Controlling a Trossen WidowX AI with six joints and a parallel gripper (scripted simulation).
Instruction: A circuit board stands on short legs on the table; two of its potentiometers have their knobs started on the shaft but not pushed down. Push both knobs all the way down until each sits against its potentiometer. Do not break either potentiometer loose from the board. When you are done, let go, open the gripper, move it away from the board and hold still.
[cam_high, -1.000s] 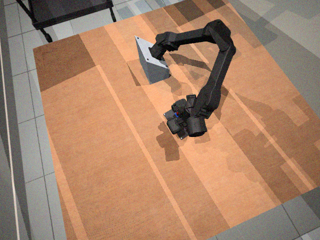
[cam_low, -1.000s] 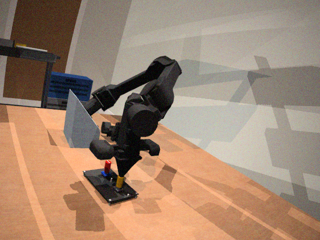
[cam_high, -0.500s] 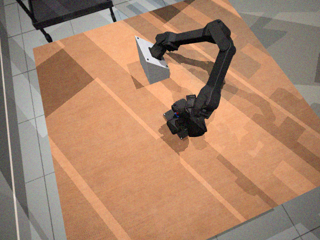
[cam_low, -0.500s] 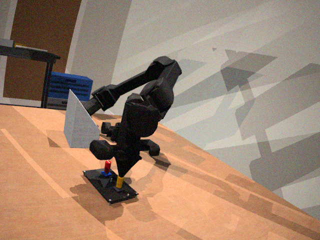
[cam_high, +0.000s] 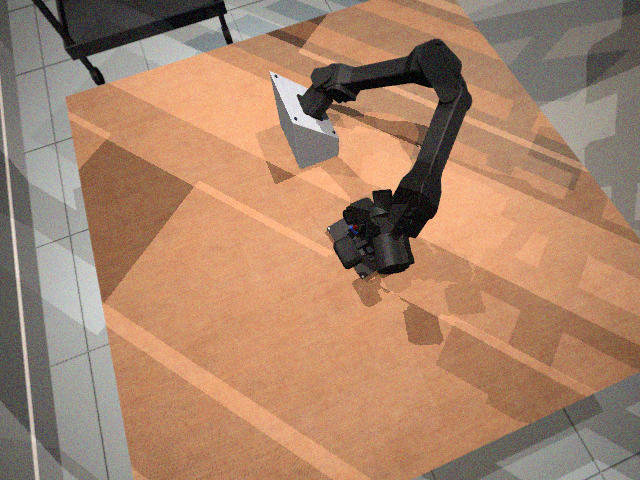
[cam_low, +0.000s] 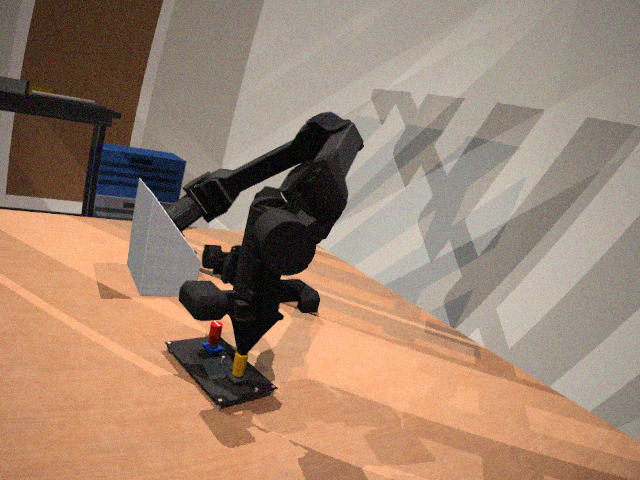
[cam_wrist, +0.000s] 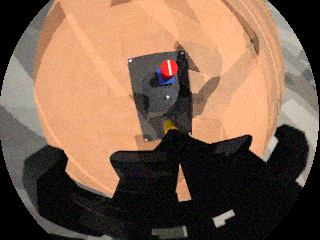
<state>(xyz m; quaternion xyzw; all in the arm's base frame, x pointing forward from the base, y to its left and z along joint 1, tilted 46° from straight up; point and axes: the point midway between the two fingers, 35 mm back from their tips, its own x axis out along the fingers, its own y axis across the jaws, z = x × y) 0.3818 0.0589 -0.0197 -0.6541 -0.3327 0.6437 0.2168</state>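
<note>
The yellow knob is 2 cm below my gripper tip. Also, from my gripper tip: red knob (8 cm behind, 1 cm to the right, 1 cm below).
</note>
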